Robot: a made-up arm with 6 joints. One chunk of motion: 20 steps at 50 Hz.
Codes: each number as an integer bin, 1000 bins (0 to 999) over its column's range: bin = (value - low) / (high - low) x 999, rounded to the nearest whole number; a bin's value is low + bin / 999 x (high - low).
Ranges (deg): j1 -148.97..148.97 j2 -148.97..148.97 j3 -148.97..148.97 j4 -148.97..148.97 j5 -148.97..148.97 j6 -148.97..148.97
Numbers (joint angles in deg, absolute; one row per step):
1: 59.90 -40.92 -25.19 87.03 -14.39 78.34
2: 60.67 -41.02 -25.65 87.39 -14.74 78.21
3: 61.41 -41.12 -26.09 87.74 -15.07 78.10
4: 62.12 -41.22 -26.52 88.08 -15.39 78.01
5: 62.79 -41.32 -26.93 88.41 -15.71 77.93
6: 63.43 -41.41 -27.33 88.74 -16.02 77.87
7: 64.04 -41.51 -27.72 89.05 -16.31 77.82
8: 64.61 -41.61 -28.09 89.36 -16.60 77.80
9: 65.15 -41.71 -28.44 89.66 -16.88 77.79
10: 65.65 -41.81 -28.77 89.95 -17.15 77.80
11: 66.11 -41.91 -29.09 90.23 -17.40 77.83
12: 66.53 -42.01 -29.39 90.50 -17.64 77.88
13: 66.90 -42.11 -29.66 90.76 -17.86 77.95
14: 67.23 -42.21 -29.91 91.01 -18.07 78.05
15: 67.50 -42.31 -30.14 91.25 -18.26 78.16
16: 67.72 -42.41 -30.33 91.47 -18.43 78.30
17: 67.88 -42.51 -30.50 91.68 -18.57 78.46
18: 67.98 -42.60 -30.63 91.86 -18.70 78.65
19: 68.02 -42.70 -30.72 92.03 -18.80 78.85
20: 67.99 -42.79 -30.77 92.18 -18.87 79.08
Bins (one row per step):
1: 700 362 415 791 451 762
2: 703 362 413 793 450 762
3: 705 362 412 794 449 761
4: 708 361 411 795 448 761
5: 710 361 409 796 447 761
6: 712 361 408 797 446 761
7: 714 360 407 798 445 760
8: 716 360 405 799 444 760
9: 718 360 404 800 443 760
10: 720 359 403 801 442 760
11: 721 359 402 802 441 760
12: 723 359 401 803 440 761
13: 724 358 400 804 440 761
14: 725 358 399 805 439 761
15: 726 358 398 805 438 762
16: 727 357 398 806 438 762
17: 727 357 397 807 437 763
18: 727 357 397 808 437 763
19: 728 356 396 808 436 764
20: 727 356 396 809 436 765

